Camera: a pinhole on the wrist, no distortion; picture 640 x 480 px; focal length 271.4 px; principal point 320.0 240.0 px. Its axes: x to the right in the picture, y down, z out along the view. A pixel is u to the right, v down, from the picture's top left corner.
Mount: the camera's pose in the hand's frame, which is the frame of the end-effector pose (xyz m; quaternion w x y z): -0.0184 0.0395 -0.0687 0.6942 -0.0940 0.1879 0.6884
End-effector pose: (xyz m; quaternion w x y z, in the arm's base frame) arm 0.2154 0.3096 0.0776 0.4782 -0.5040 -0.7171 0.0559
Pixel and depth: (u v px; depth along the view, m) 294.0 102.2 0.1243
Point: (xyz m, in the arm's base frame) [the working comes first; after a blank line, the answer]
In the camera's frame: -0.0119 -0.0631 0.1243

0.2328 0.4096 0.0517
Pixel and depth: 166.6 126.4 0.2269
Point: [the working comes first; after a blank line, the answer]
In the camera's frame: -0.1282 -0.0950 0.2269

0.0853 0.4673 0.0475
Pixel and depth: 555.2 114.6 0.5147
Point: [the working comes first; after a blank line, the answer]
In the camera's frame: 0.4460 -0.2378 0.5147

0.4902 0.9151 -0.2144
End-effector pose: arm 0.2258 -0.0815 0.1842 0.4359 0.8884 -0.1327 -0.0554
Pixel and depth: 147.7 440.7 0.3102
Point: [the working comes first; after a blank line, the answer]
In the camera's frame: -0.1969 0.2294 0.3102

-0.0334 -0.2601 -0.0263
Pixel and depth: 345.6 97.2 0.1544
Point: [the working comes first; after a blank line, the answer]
In the camera's frame: 0.0146 -0.0812 0.1544

0.2719 -0.2118 0.2382
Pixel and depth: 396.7 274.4 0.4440
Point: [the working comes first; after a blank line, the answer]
In the camera's frame: 0.1255 0.0563 0.4440

0.0836 -0.4928 0.2635
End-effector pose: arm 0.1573 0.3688 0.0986 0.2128 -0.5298 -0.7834 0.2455
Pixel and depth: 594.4 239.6 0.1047
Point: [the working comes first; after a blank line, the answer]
In the camera's frame: 0.1059 -0.0002 0.1047

0.2971 0.4216 0.0012
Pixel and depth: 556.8 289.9 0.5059
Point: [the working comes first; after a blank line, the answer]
In the camera's frame: 0.4414 0.0930 0.5059

0.5064 0.4885 -0.4825
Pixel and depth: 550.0 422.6 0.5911
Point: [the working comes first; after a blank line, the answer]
In the camera's frame: 0.5009 0.3977 0.5911

0.6239 0.2321 -0.6377
